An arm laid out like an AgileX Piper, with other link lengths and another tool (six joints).
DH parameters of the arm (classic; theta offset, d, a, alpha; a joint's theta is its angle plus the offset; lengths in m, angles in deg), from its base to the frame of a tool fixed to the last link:
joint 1: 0 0.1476 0 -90
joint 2: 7.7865 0 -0.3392 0
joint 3: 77.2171 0 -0.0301 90
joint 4: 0 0.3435 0 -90
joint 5: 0 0 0 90
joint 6: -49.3 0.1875 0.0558 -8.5
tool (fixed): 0 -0.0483 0 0
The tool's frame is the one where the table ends.
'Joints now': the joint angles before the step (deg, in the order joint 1, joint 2, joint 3, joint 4, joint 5, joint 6). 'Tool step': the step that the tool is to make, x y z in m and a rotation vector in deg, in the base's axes. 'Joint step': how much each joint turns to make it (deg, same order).
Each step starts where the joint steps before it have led.
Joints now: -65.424, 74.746, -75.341, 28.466, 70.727, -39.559
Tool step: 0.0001, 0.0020, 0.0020, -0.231, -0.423, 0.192
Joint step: 0.005, -0.392, 0.088, 0.368, 0.004, -0.188
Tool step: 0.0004, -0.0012, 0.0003, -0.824, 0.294, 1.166
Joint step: -0.012, 0.002, 0.047, 0.006, 0.004, -1.491
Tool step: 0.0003, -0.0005, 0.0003, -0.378, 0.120, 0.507
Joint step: 0.017, 0.003, -0.005, -0.008, -0.007, -0.626
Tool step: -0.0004, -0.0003, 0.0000, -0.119, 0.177, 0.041
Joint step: -0.009, 0.006, -0.007, -0.177, 0.004, -0.083
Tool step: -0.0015, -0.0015, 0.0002, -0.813, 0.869, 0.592
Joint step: -0.012, -0.003, 0.005, -0.778, 0.005, -0.858
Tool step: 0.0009, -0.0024, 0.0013, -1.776, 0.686, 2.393
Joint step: 0.011, -0.013, 0.022, -0.119, -0.013, -3.012
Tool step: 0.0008, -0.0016, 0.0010, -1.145, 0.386, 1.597
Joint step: -0.010, 0.013, -0.020, 0.004, 0.010, -2.009
